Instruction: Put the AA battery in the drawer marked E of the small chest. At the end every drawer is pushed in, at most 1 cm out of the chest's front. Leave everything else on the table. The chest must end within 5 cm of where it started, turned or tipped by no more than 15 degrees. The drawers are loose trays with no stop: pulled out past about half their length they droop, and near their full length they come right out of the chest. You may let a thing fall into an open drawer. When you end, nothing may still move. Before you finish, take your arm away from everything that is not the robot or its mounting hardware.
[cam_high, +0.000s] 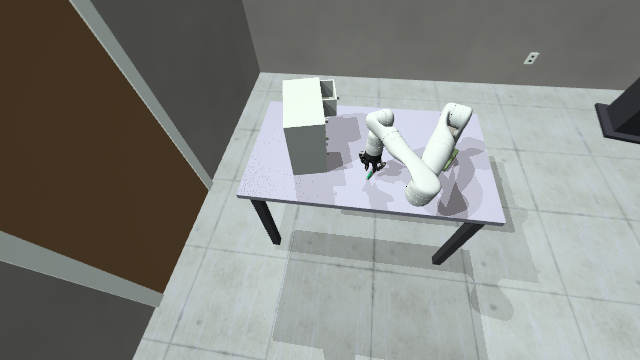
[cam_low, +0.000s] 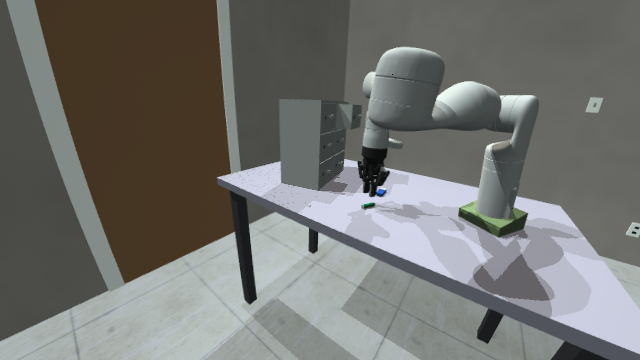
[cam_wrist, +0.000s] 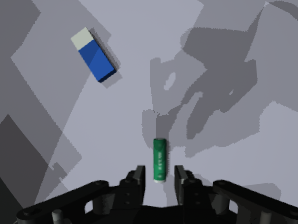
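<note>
My gripper is now 6 cm above the green AA battery. Also, from my hand: blue block (15 cm to the right, 6 cm below, 4 cm ahead); then drawer (31 cm ahead, 19 cm above, 17 cm to the right).
</note>
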